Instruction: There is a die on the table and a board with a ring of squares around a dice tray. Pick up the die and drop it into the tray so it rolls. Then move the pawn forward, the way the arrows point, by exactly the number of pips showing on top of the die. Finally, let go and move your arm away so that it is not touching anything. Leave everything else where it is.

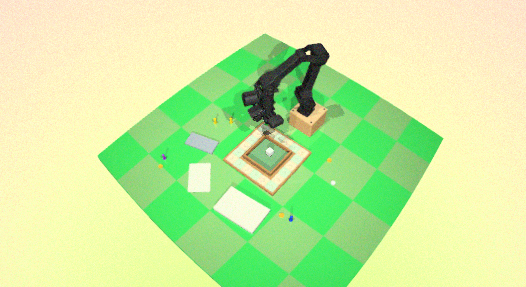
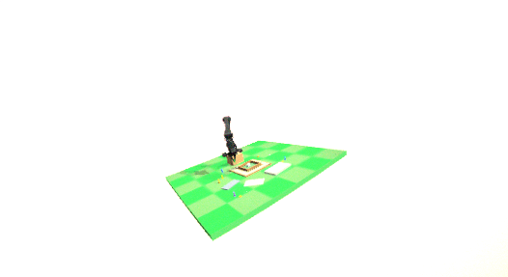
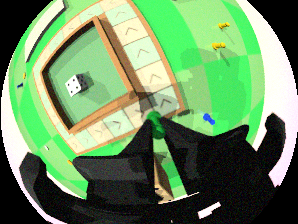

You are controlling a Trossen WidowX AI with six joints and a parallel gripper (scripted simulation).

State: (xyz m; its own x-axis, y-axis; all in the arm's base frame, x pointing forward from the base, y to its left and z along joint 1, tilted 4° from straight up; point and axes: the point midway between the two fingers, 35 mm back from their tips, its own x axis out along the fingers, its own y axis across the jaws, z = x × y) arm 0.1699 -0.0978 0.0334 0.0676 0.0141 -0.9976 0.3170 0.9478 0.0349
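Now: the white die 90 mm to the left of my gripper tip, 80 mm ahead of it and 60 mm below it. The rest, counted from my gripper tip: green dice tray (100 mm ahead, 90 mm to the left, 80 mm below); green pawn (10 mm above); grey card (230 mm ahead, 200 mm to the right, 80 mm below).
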